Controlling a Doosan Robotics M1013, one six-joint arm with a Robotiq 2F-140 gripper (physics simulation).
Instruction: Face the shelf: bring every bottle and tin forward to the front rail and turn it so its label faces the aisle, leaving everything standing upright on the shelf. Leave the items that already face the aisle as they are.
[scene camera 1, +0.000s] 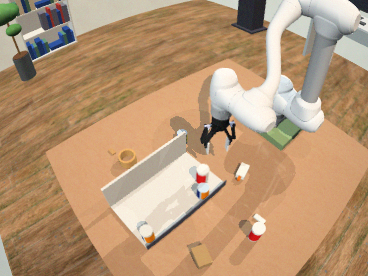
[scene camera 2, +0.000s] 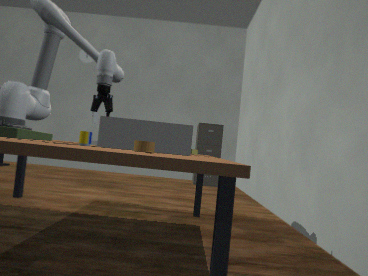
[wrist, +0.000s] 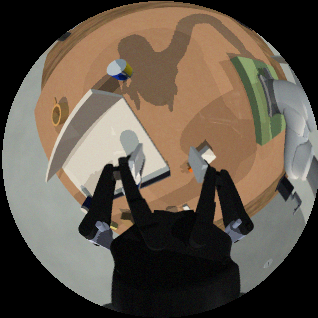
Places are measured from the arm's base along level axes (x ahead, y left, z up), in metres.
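Where they show: gripper, fingertip midpoint: (scene camera 1: 216, 150) (wrist: 165, 151); arm's base, link origin: (wrist: 271, 94).
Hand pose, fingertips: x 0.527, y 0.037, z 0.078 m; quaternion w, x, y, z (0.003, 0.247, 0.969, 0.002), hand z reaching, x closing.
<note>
Things, the pixels of their centre, and the offset from my fingertips. "spot": a spot on its surface instead.
- dark front rail, body centre: (scene camera 1: 189, 214) dx +0.278, dy +0.138, dz -0.115 m
- grey back panel, surface spot: (scene camera 1: 145, 167) spot: dx +0.313, dy -0.138, dz -0.016 m
- red bottle with a white cap, body centre: (scene camera 1: 202, 175) dx +0.111, dy +0.030, dz -0.068 m
- blue-and-orange tin, body centre: (scene camera 1: 203, 191) dx +0.162, dy +0.095, dz -0.083 m
- orange bottle with a white cap, body centre: (scene camera 1: 147, 234) dx +0.487, dy +0.124, dz -0.070 m
- yellow-and-blue tin, body centre: (wrist: 120, 69) (scene camera 2: 85, 138) dx +0.021, dy -0.241, dz -0.096 m
- tan ring-shaped cup, body centre: (scene camera 2: 144, 146) (wrist: 59, 113) (scene camera 1: 127, 158) dx +0.332, dy -0.308, dz -0.106 m
- white box, body centre: (wrist: 200, 160) (scene camera 1: 242, 172) dx -0.075, dy +0.124, dz -0.117 m
- red bottle, body centre: (scene camera 1: 256, 232) dx +0.123, dy +0.409, dz -0.082 m
- small white block, body centre: (scene camera 1: 259, 219) dx +0.044, dy +0.367, dz -0.125 m
- brown block, body centre: (scene camera 1: 201, 256) (wrist: 128, 219) dx +0.366, dy +0.332, dz -0.106 m
My gripper (scene camera 1: 218, 148) (scene camera 2: 101, 113) (wrist: 165, 151) is partly open and empty, above and beside the shelf's right end. The low white shelf (scene camera 1: 150, 205) (wrist: 105, 137) has a dark front rail (scene camera 1: 186, 216) and a grey back panel (scene camera 1: 145, 167) (scene camera 2: 145, 134). A red bottle with a white cap (scene camera 1: 202, 174) stands back from the rail, behind a blue-and-orange tin (scene camera 1: 203, 191) near the rail. An orange bottle with a white cap (scene camera 1: 147, 234) stands in the front left corner. In the wrist view my left finger hides much of the right end's items.
A yellow-and-blue tin (scene camera 1: 182, 133) (scene camera 2: 85, 138) (wrist: 120, 70) and a tan ring-shaped cup (scene camera 1: 127, 158) (scene camera 2: 144, 146) (wrist: 60, 114) stand behind the shelf. A white box (scene camera 1: 243, 170) (wrist: 207, 154), another red bottle (scene camera 1: 257, 232), a small white block (scene camera 1: 259, 218) and a brown block (scene camera 1: 201, 255) are on the table.
</note>
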